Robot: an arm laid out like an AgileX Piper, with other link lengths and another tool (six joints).
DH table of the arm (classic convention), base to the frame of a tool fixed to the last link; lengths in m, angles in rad. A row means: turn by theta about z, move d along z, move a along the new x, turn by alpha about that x. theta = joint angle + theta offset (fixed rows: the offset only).
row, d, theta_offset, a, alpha
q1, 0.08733, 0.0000, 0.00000, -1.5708
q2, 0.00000, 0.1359, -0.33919, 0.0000
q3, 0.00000, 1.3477, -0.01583, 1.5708
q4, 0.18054, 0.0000, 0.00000, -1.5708
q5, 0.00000, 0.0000, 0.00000, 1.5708
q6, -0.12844, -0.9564, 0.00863, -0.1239
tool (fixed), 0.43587, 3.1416, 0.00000, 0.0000
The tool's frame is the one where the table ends.
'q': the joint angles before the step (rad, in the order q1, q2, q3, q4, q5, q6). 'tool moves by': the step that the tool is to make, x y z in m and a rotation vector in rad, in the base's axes. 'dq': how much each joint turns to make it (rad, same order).
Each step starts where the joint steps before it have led.
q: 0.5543, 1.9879, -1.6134, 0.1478, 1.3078, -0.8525
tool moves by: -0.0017, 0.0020, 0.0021, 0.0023, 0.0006, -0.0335
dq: 0.0000, -0.0058, -0.0002, 0.0030, 0.0005, 0.0331
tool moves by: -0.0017, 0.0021, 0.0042, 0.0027, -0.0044, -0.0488
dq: 0.0000, -0.0128, 0.0001, 0.0005, 0.0004, 0.0492
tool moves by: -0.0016, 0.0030, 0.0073, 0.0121, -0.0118, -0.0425
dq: 0.0000, -0.0231, 0.0002, 0.0039, 0.0003, 0.0421
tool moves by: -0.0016, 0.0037, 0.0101, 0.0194, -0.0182, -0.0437
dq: 0.0001, -0.0321, -0.0001, 0.0056, 0.0000, 0.0430
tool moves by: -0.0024, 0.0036, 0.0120, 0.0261, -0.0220, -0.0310
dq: 0.0003, -0.0394, 0.0021, 0.0087, 0.0000, 0.0300
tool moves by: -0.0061, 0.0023, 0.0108, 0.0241, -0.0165, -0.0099
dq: 0.0043, -0.0417, 0.0133, 0.0106, -0.0005, 0.0127
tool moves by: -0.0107, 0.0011, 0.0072, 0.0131, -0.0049, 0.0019
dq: 0.0135, -0.0377, 0.0253, 0.0072, -0.0006, 0.0107
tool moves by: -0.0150, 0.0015, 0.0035, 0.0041, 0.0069, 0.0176
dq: 0.0257, -0.0305, 0.0327, 0.0063, -0.0001, 0.0074
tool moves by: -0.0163, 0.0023, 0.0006, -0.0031, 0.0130, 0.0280
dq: 0.0356, -0.0207, 0.0321, 0.0042, -0.0003, 0.0071
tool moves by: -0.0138, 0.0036, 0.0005, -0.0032, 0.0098, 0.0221
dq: 0.0377, -0.0141, 0.0213, 0.0017, -0.0004, 0.0157
